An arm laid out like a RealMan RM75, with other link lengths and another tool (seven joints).
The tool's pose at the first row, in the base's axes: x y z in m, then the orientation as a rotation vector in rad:
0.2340 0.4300 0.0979 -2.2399 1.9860 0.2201
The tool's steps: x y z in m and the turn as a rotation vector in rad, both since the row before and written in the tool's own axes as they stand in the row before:
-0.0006 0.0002 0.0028 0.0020 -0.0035 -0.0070
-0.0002 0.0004 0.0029 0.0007 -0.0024 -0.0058
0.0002 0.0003 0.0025 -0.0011 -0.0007 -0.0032
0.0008 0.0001 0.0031 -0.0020 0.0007 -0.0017
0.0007 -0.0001 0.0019 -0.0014 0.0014 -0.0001
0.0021 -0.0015 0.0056 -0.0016 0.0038 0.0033
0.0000 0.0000 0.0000 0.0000 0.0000 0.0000
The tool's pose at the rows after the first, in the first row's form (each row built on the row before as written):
0.2337 0.4311 0.0953 -2.2433 1.9755 0.2210
0.2332 0.4318 0.0925 -2.2470 1.9673 0.2222
0.2329 0.4321 0.0900 -2.2503 1.9636 0.2237
0.2329 0.4320 0.0868 -2.2535 1.9626 0.2248
0.2331 0.4317 0.0848 -2.2552 1.9636 0.2247
0.2348 0.4310 0.0789 -2.2552 1.9699 0.2226
0.2348 0.4310 0.0789 -2.2552 1.9699 0.2226

